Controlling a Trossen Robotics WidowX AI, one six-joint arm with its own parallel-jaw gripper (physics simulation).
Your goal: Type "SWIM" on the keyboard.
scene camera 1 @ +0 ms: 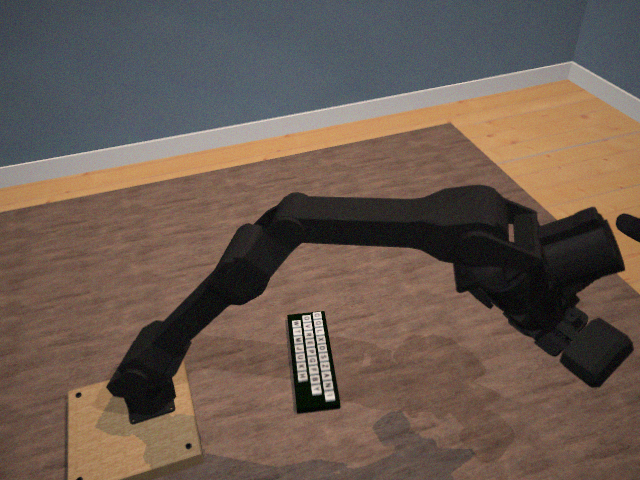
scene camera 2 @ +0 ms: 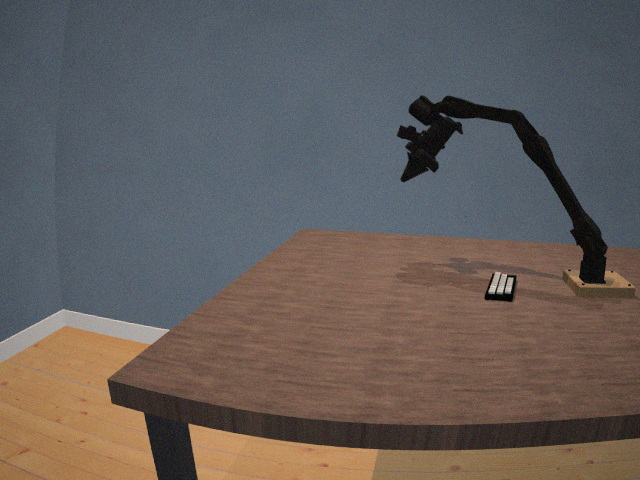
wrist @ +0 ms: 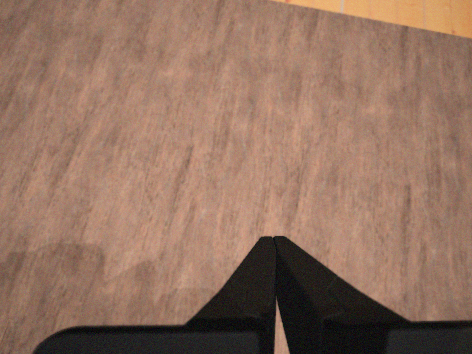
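Where they show: gripper, fingertip midpoint: (scene camera 1: 566, 342) (scene camera 2: 401, 181) (wrist: 272, 248); arm's base, link origin: (scene camera 1: 150, 400) (scene camera 2: 592, 280).
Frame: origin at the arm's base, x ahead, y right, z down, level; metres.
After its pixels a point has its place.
Note:
The keyboard (scene camera 1: 302, 396) {z 0.013, x 0.217, y 0.068 m} (scene camera 2: 500, 297) {z 0.017, x 0.274, y -0.099 m} is a small black board with three rows of white letter keys, lying flat on the table. In scene camera 1, the S key (scene camera 1: 323, 357) {z 0.008, x 0.271, y 0.012 m} is in the row farthest from the arm's base, and the I key (scene camera 1: 329, 395) {z 0.008, x 0.254, y 0.084 m} ends that row. The W and M keys look alike and sit in the row nearest the base. My gripper (scene camera 2: 403, 179) {z -0.179, x 0.505, y 0.246 m} (wrist: 272, 248) {z -0.179, x 0.505, y 0.246 m} is shut and empty, pointing down at a slant, high above the table and beyond the keyboard from the base. The keyboard does not show in the wrist view.
The arm stands on a pale wooden base plate (scene camera 1: 170, 454) {z 0.000, x 0.014, y 0.100 m} (scene camera 2: 604, 291) {z 0.011, x -0.017, y -0.063 m} beside the keyboard. The brown table (scene camera 1: 155, 248) {z 0.026, x 0.054, y -0.396 m} (scene camera 2: 310, 335) {z 0.026, x 0.630, y -0.338 m} (wrist: 225, 125) {z 0.026, x 0.655, y 0.215 m} carries the arm's shadows. A dark rounded object (scene camera 1: 628, 227) shows at the right edge of scene camera 1.

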